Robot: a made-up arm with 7 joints.
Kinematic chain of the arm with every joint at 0, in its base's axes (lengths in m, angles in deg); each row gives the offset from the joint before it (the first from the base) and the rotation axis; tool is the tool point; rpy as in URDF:
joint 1: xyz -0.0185 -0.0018 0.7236 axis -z
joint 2: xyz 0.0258 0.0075 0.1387 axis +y
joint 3: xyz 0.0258 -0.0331 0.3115 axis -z
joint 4: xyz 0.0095 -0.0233 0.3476 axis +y
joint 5: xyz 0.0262 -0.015 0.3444 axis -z
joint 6: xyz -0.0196 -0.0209 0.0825 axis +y
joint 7: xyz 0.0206 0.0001 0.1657 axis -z
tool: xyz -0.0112 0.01 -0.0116 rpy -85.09 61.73 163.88
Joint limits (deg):
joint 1: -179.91..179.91
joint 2: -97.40..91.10
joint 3: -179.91..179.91
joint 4: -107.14..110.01
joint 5: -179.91..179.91
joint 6: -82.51..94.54
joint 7: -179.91..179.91
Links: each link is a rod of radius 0.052 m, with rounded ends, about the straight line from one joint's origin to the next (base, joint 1, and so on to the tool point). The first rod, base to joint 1, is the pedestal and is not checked.
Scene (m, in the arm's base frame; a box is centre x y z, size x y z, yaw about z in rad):
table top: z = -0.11
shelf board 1: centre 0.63 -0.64 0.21 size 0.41 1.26 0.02 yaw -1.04
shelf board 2: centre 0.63 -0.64 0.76 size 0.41 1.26 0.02 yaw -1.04
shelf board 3: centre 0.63 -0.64 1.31 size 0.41 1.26 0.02 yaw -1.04
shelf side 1: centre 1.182 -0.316 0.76 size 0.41 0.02 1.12 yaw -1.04
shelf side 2: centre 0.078 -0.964 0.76 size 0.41 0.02 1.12 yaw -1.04
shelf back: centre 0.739 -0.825 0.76 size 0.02 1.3 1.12 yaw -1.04
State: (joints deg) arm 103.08 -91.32 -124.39 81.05 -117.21 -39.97 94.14
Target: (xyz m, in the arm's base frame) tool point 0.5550 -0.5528 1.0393
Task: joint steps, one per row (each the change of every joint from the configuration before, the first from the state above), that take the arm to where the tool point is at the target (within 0.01 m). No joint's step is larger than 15 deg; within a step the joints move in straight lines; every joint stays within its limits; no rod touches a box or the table.
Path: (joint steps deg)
1: 12.61 3.01 3.36 0.95 0.16 -0.13 0.02
2: 12.61 3.01 3.36 0.94 0.16 -0.13 0.03
3: 12.61 3.01 3.36 0.95 0.16 -0.13 0.02
4: 12.62 3.01 3.36 0.95 0.15 -0.13 0.03
5: 12.61 3.01 3.35 0.95 0.16 -0.13 0.02
6: 12.61 3.02 3.36 0.94 0.16 -0.13 0.03

